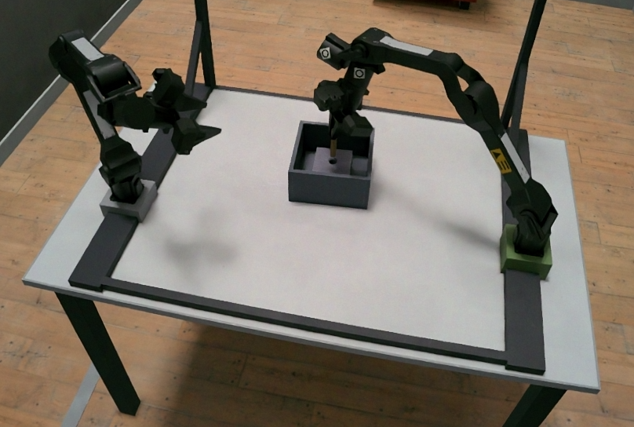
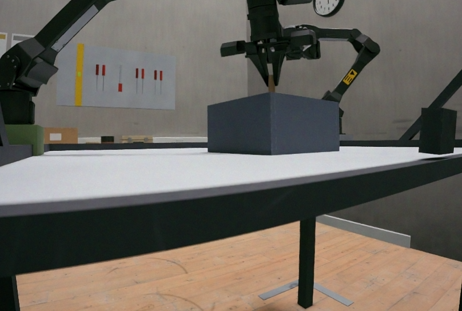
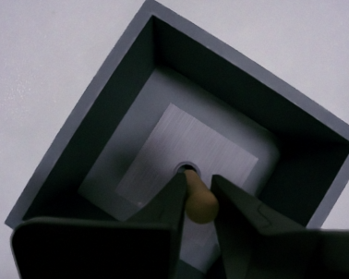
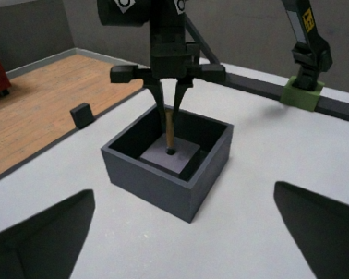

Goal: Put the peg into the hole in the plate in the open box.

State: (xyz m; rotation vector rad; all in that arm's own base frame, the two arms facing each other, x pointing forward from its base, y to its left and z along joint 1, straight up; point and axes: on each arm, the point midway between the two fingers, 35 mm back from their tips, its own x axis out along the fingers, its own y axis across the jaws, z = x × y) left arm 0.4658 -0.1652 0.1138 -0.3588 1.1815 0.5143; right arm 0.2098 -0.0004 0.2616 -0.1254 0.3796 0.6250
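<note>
The peg lies 5 cm below my left hand. The rest, counted from my left hand: grey plate (12 cm below); box (14 cm below).
</note>
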